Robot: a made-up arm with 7 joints.
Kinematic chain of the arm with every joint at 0, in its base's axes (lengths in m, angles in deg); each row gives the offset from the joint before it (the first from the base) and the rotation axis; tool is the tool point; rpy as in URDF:
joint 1: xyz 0 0 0.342 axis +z
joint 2: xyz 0 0 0 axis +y
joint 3: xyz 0 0 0.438 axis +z
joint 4: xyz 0.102 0 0 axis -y
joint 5: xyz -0.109 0 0.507 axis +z
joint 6: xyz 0 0 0 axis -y
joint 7: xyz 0.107 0 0 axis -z
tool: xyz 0 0 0 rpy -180 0 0
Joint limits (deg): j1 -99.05..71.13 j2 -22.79..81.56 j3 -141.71..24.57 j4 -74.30..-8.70 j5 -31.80..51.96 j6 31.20..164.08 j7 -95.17..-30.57
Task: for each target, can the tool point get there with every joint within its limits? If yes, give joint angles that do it. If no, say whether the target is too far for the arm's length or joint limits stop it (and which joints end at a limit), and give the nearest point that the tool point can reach.
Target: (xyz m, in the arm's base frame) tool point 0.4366 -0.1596 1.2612
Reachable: yes | joints -5.79 0.89 -14.65 -40.56 -0.76 57.95 -81.87
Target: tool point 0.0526 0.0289 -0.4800
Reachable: no: joint limits stop it (at a limit: joint 2, joint 4, joint 6) | nearest point 0.6084 0.3343 -0.2007 | short by 0.693 m
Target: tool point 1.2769 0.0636 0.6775
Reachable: no: too far | nearest point 1.0388 0.0517 0.6149 | short by 0.246 m
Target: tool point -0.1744 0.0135 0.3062
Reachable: no: joint limits stop it (at a limit: joint 2, joint 3, joint 4, joint 6) | nearest point -0.8000 0.0619 0.7064 | short by 0.744 m
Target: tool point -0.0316 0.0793 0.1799
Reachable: no: joint limits stop it (at a limit: joint 1, joint 2, joint 4, joint 6) | nearest point 0.0352 0.7167 -0.1694 | short by 0.730 m
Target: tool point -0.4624 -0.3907 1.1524
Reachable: yes | joints -22.24 -11.70 -103.56 -53.51 24.06 64.27 -84.17
